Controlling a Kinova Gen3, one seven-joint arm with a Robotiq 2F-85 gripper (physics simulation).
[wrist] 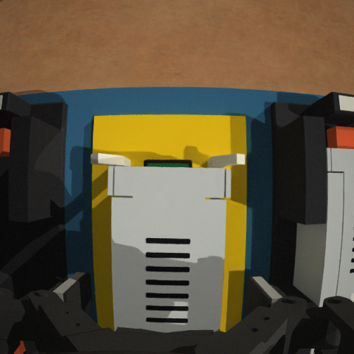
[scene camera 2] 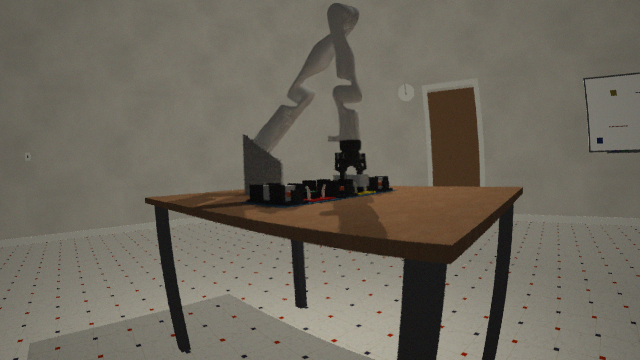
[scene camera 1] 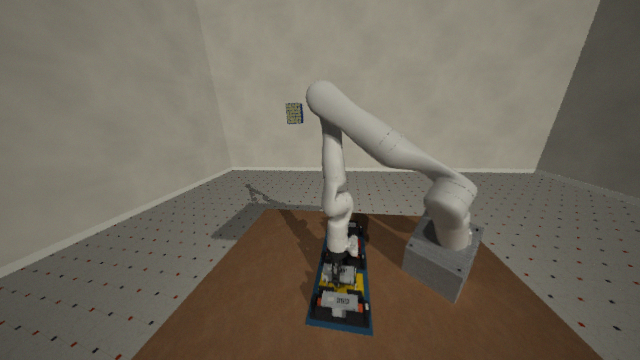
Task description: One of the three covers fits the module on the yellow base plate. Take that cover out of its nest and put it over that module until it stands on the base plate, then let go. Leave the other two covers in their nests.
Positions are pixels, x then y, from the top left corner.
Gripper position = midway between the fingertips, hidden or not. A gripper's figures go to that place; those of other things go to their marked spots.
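The gripper (wrist: pixel 167 294) is at 0.16 m from the lens; a grey cover (wrist: pixel 167 242), at 0.12 m from the lens.
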